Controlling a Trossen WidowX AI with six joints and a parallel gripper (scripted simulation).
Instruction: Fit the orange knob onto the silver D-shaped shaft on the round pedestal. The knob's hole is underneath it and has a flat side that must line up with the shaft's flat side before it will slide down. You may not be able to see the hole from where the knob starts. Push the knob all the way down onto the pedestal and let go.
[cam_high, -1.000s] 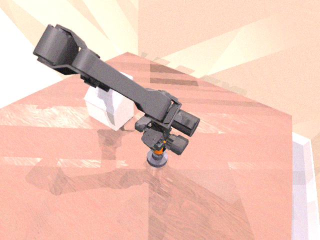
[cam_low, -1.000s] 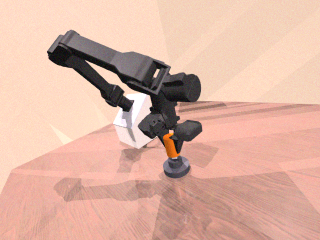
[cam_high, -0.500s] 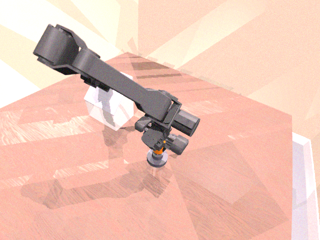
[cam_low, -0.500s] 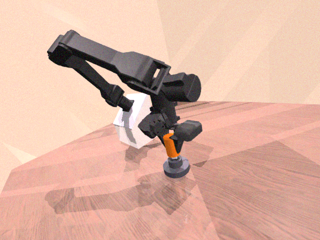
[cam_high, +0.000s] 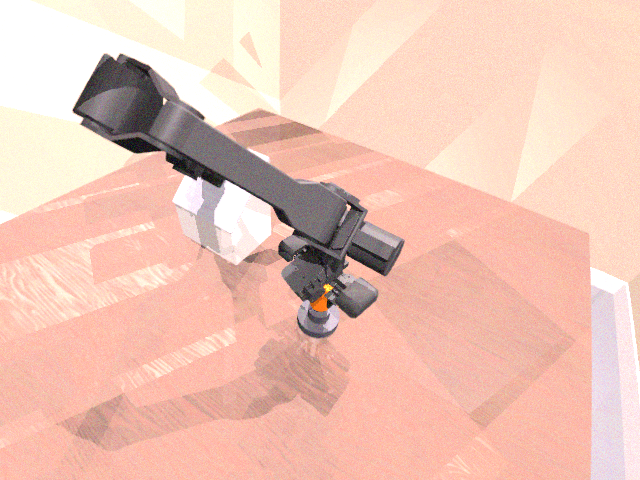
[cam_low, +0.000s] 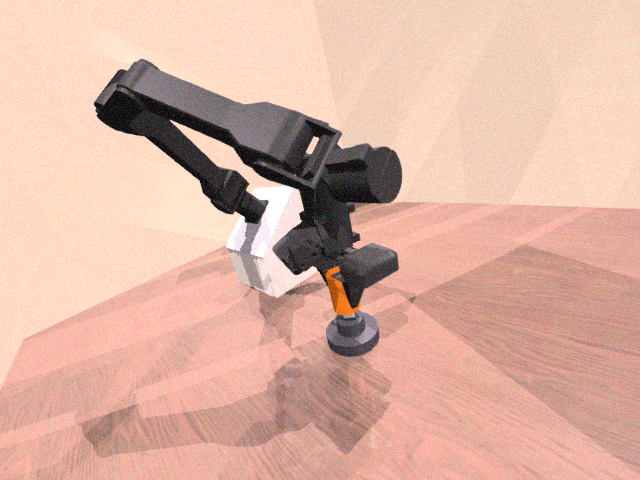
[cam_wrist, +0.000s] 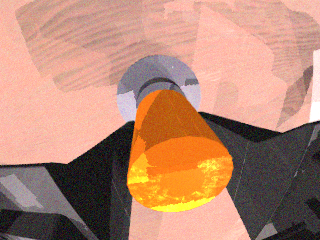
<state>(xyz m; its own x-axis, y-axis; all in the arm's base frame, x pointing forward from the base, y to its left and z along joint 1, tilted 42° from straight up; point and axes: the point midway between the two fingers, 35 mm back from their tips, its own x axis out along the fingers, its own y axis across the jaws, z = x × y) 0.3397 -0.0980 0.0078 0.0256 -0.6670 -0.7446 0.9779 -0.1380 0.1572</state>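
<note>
Right now the orange knob is 30 mm above my gripper tip. Round my gripper tip: round pedestal: 40 mm below.
</note>
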